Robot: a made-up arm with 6 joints.
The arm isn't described. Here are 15 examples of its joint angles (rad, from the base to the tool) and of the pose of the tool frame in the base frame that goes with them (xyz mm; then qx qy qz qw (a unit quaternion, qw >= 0)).
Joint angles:
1: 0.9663 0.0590 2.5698 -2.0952 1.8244 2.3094
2: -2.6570 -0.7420 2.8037 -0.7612 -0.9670 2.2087
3: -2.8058 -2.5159 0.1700 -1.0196 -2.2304 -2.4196
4: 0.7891 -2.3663 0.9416 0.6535 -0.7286 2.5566
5: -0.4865 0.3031 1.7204 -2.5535 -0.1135 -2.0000
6: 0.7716 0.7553 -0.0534 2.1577 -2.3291 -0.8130
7: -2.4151 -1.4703 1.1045 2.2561 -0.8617 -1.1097
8: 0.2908 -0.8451 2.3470 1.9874 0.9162 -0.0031
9: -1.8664 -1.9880 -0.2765 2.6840 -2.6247 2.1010
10: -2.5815 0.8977 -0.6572 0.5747 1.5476 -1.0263
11: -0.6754 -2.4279 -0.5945 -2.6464 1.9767 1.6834
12: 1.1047 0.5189 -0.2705 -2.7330 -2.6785 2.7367
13: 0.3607 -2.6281 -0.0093 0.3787 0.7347 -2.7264
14: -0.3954 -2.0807 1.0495 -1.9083 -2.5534 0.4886
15: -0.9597 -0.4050 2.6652 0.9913 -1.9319 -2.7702
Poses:
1: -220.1 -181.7 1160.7 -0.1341 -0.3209 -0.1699 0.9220
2: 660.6 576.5 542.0 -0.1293 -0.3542 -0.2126 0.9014
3: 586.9 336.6 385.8 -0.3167 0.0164 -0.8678 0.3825
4: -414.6 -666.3 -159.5 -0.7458 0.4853 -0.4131 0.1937
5: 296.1 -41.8 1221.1 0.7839 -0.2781 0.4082 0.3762
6: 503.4 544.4 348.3 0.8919 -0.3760 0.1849 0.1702
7: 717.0 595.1 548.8 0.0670 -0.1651 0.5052 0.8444
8: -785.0 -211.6 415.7 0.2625 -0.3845 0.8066 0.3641
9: 270.8 515.5 673.2 0.1710 0.6536 -0.2130 0.7058
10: -403.5 -14.0 88.0 -0.4229 0.2330 -0.7627 0.4303
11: -155.4 326.1 530.7 -0.2146 -0.0169 -0.6051 0.7665
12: 125.2 561.7 282.4 0.1542 -0.8812 -0.2038 0.3977
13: -527.8 -389.2 172.5 -0.2167 0.9169 -0.2307 0.2430
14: -786.5 379.5 306.7 0.7872 0.1397 -0.2746 0.5342
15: -542.7 536.0 626.0 0.3755 -0.7994 -0.4122 0.2237
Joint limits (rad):
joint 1: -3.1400..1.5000
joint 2: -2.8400..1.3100
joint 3: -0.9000..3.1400
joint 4: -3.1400..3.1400
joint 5: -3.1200..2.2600
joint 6: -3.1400..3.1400
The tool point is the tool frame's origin. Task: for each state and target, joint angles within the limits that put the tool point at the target. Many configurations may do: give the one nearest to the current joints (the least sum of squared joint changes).
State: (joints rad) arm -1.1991 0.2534 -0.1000 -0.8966 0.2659 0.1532
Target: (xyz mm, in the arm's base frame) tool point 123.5 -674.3 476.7
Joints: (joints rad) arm -1.1904 0.5565 0.4316 -0.7888 0.2785 0.1554
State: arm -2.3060 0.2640 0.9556 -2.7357 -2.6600 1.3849
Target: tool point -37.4 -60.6 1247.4
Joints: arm -2.6551 -0.2284 1.3096 -2.0257 -2.6280 1.3062
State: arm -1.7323 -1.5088 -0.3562 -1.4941 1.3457 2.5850
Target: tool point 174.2 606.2 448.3
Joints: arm -1.9077 -2.3669 0.2508 -1.5588 1.3540 2.6097
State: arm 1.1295 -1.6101 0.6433 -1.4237 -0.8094 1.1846
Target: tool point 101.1 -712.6 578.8
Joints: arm 1.5000 -1.9733 0.6263 -0.9742 -0.8012 1.2127
